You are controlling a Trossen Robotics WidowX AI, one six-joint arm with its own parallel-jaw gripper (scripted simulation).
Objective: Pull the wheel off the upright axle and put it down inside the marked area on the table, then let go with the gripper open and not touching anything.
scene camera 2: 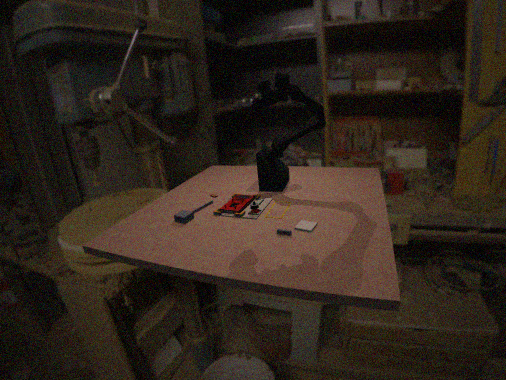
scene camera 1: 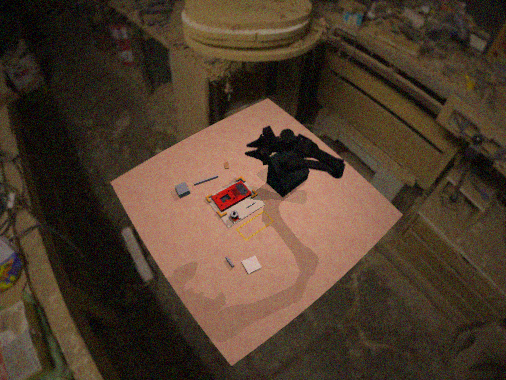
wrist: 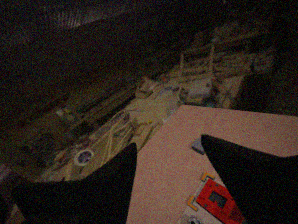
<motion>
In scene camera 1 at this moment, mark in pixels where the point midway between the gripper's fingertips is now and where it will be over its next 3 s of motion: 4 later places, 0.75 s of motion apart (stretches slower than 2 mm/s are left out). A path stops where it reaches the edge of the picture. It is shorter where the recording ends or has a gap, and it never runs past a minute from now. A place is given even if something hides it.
The gripper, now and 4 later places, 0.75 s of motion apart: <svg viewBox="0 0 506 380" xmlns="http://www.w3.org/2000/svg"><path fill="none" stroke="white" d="M245 149L227 186L233 206L234 214L234 214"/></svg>
</motion>
